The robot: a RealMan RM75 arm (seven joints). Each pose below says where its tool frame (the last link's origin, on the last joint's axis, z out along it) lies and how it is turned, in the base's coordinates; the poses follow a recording.
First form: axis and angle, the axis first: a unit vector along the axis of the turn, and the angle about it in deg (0 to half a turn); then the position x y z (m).
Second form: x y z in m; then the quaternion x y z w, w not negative. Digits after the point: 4 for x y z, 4 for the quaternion.
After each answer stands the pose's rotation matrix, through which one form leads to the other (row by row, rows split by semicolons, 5 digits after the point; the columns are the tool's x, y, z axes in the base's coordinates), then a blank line. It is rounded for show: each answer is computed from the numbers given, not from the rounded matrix.
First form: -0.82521 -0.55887 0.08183 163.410 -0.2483 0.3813 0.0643
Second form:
-0.2483 0.3813 0.0643 -0.8166 -0.5530 0.0810 0.1443
0.37522 0.87981 -0.29181; 0.92653 -0.34670 0.14605; 0.02733 -0.32518 -0.94526

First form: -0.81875 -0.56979 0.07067 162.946 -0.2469 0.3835 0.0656
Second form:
-0.2469 0.3835 0.0656 -0.8097 -0.5635 0.0699 0.1483
0.35519 0.89179 -0.28028; 0.93324 -0.32099 0.16135; 0.05393 -0.31888 -0.94626

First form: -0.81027 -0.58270 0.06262 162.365 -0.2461 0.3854 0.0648
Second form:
-0.2461 0.3854 0.0648 -0.8007 -0.5758 0.0619 0.1533
0.32922 0.90313 -0.27562; 0.94107 -0.28988 0.17421; 0.07744 -0.31674 -0.94535

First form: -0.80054 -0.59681 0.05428 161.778 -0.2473 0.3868 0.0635
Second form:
-0.2473 0.3868 0.0635 -0.7904 -0.5893 0.0536 0.1583
0.29975 0.91461 -0.27135; 0.94856 -0.25534 0.18716; 0.10189 -0.31350 -0.94411

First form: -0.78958 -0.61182 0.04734 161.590 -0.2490 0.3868 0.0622
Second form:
-0.2490 0.3868 0.0622 -0.7794 -0.6039 0.0467 0.1600
0.26614 0.92649 -0.26607; 0.95639 -0.21933 0.19292; 0.12038 -0.30581 -0.94445

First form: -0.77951 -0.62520 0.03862 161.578 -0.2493 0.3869 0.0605
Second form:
-0.2493 0.3869 0.0605 -0.7695 -0.6171 0.0381 0.1601
0.23538 0.93752 -0.25624; 0.96193 -0.18704 0.19928; 0.13890 -0.29339 -0.94585

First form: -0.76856 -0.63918 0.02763 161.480 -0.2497 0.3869 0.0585
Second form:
-0.2497 0.3869 0.0585 -0.7585 -0.6309 0.0273 0.1609
0.20257 0.94828 -0.24440; 0.96583 -0.15227 0.20972; 0.16166 -0.27853 -0.94673

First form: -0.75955 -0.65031 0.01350 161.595 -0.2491 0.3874 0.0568
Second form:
-0.2491 0.3874 0.0568 -0.7498 -0.6419 0.0133 0.1599
0.17547 0.95836 -0.22531; 0.96688 -0.12468 0.22270; 0.18534 -0.25692 -0.94849

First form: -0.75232 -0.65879 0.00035 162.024 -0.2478 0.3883 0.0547
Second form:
-0.2478 0.3883 0.0547 -0.7431 -0.6507 0.0003 0.1562
0.15317 0.96695 -0.20383; 0.96717 -0.10435 0.23173; 0.20280 -0.23263 -0.95119

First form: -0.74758 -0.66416 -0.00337 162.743 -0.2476 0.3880 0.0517
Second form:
-0.2476 0.3880 0.0517 -0.7391 -0.6566 -0.0033 0.1500
0.13761 0.97168 -0.19210; 0.96968 -0.09262 0.22615; 0.20195 -0.21740 -0.95496

